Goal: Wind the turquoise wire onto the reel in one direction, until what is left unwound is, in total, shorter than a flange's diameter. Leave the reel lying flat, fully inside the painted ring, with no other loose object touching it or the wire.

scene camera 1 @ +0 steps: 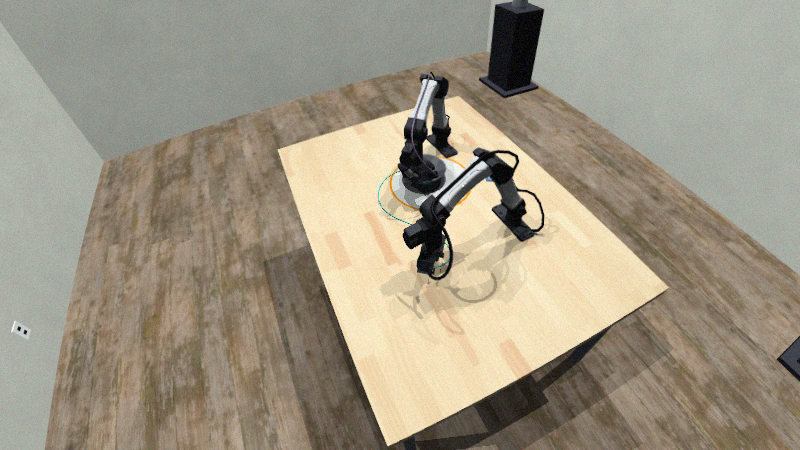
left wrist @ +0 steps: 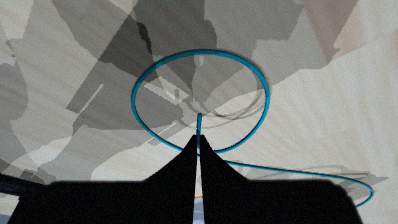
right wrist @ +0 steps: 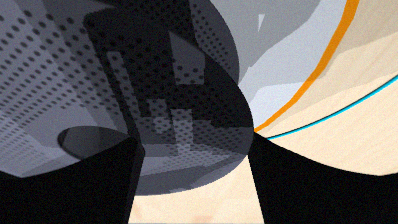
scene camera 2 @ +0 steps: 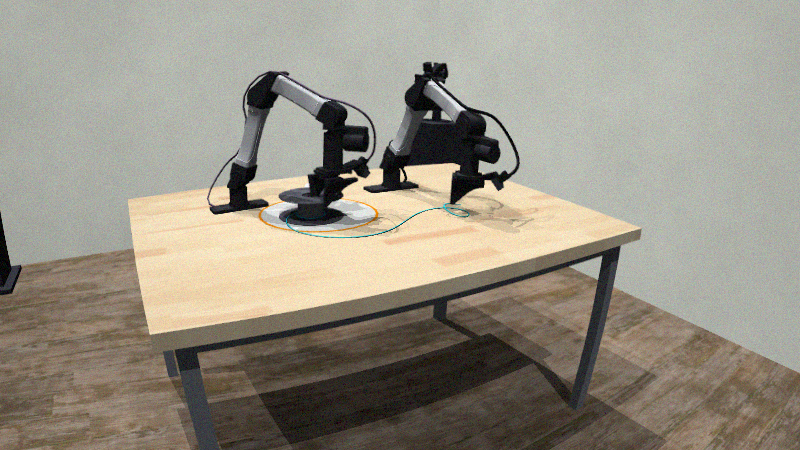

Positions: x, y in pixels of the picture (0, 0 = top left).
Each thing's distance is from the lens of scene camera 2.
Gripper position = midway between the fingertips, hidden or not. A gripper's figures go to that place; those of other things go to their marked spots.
left gripper (scene camera 2: 451, 204): 167 cm
right gripper (scene camera 2: 319, 204): 154 cm
dark reel (scene camera 2: 314, 209): 156 cm
